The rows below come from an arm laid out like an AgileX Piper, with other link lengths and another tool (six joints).
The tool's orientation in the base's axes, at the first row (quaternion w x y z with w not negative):
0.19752, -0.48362, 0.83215, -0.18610
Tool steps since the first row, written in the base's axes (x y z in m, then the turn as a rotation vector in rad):
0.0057, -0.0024, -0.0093, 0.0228, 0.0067, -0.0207
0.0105, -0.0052, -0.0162, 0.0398, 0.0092, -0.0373
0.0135, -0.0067, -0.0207, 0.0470, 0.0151, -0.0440
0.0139, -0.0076, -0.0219, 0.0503, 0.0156, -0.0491
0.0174, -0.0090, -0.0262, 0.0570, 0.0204, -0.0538
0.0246, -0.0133, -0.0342, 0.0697, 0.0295, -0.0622
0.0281, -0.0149, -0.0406, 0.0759, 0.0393, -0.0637
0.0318, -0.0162, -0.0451, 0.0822, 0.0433, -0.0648
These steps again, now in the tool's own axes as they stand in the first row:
0.0009, -0.0006, 0.0111, -0.0132, -0.0032, 0.0285
0.0022, -0.0020, 0.0198, -0.0206, -0.0062, 0.0510
0.0028, -0.0026, 0.0253, -0.0281, -0.0053, 0.0596
0.0036, -0.0027, 0.0266, -0.0292, -0.0050, 0.0656
0.0039, -0.0038, 0.0323, -0.0358, -0.0053, 0.0725
0.0056, -0.0070, 0.0433, -0.0483, -0.0062, 0.0850
0.0064, -0.0071, 0.0507, -0.0595, -0.0054, 0.0883
0.0065, -0.0082, 0.0566, -0.0657, -0.0076, 0.0919

